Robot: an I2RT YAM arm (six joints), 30 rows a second.
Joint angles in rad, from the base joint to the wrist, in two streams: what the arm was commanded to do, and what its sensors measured. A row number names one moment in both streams.
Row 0, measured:
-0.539 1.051 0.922 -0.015 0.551 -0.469
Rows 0 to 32, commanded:
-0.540 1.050 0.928 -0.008 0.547 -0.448
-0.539 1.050 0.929 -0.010 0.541 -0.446
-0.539 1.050 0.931 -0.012 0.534 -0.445
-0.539 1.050 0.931 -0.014 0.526 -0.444
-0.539 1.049 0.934 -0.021 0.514 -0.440
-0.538 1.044 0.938 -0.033 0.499 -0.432
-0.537 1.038 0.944 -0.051 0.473 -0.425
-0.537 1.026 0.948 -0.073 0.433 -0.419
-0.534 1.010 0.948 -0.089 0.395 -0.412
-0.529 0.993 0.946 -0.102 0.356 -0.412
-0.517 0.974 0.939 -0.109 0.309 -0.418
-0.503 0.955 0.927 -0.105 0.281 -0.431
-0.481 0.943 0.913 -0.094 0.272 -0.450
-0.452 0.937 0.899 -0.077 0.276 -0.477
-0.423 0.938 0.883 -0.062 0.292 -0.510
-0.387 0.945 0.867 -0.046 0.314 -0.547
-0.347 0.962 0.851 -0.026 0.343 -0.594
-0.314 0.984 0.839 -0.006 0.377 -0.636
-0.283 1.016 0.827 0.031 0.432 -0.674
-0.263 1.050 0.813 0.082 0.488 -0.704
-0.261 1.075 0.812 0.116 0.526 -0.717
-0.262 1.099 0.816 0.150 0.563 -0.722
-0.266 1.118 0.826 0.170 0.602 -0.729
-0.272 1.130 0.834 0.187 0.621 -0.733
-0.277 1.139 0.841 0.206 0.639 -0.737
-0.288 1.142 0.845 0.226 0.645 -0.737
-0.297 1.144 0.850 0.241 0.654 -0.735
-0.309 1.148 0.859 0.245 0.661 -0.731
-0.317 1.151 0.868 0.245 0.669 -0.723
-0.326 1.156 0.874 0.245 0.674 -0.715
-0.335 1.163 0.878 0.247 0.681 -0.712
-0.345 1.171 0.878 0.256 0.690 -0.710
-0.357 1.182 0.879 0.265 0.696 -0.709
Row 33, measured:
-0.340 1.165 0.869 0.202 0.642 -0.707
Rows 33 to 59, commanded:
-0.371 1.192 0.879 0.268 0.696 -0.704
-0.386 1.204 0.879 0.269 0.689 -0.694
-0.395 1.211 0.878 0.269 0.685 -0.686
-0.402 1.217 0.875 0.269 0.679 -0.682
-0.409 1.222 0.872 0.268 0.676 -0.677
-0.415 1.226 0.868 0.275 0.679 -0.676
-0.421 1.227 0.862 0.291 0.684 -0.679
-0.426 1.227 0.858 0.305 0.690 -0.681
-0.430 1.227 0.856 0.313 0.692 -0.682
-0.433 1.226 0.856 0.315 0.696 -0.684
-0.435 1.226 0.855 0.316 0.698 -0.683
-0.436 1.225 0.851 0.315 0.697 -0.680
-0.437 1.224 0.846 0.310 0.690 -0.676
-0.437 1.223 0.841 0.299 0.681 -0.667
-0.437 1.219 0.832 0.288 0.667 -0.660
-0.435 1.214 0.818 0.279 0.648 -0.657
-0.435 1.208 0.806 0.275 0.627 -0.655
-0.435 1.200 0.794 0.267 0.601 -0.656
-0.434 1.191 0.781 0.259 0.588 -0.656
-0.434 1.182 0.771 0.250 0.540 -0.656
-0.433 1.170 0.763 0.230 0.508 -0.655
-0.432 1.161 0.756 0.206 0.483 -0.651
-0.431 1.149 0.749 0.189 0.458 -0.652
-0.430 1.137 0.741 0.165 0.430 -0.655
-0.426 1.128 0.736 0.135 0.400 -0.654
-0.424 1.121 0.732 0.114 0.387 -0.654
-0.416 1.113 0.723 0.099 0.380 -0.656
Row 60, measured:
-0.426 1.129 0.736 0.177 0.471 -0.694
